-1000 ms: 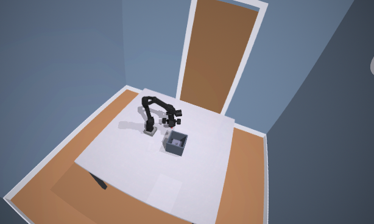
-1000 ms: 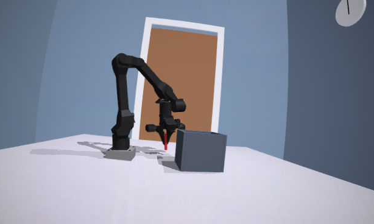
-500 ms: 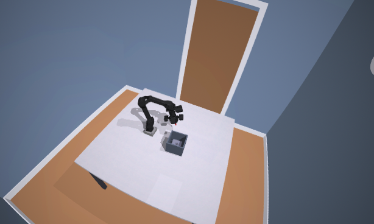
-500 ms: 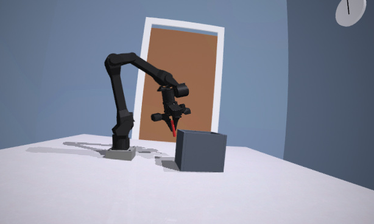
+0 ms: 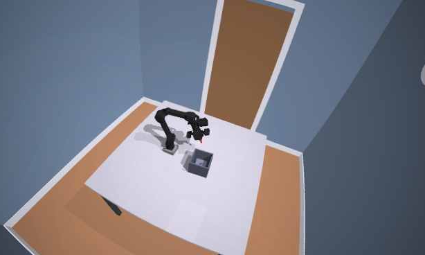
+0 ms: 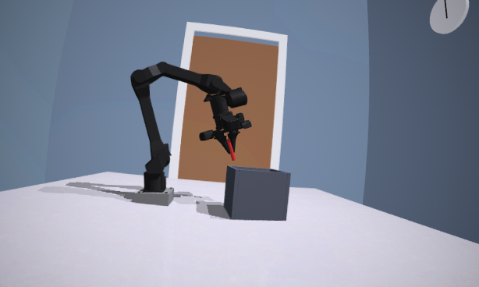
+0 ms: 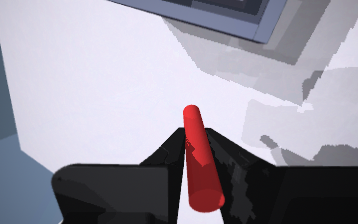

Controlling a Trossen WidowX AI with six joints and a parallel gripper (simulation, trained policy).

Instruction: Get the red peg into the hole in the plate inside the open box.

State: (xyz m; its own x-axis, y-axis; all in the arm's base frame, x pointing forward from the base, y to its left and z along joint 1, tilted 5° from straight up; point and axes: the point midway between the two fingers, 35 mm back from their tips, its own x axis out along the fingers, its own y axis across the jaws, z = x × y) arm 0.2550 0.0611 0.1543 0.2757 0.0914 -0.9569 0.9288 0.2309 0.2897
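Right now the light plate is 140 mm to the right of my gripper tip, 130 mm below it and 60 mm ahead of it. Also, from my gripper tip: red peg: 10 mm above.
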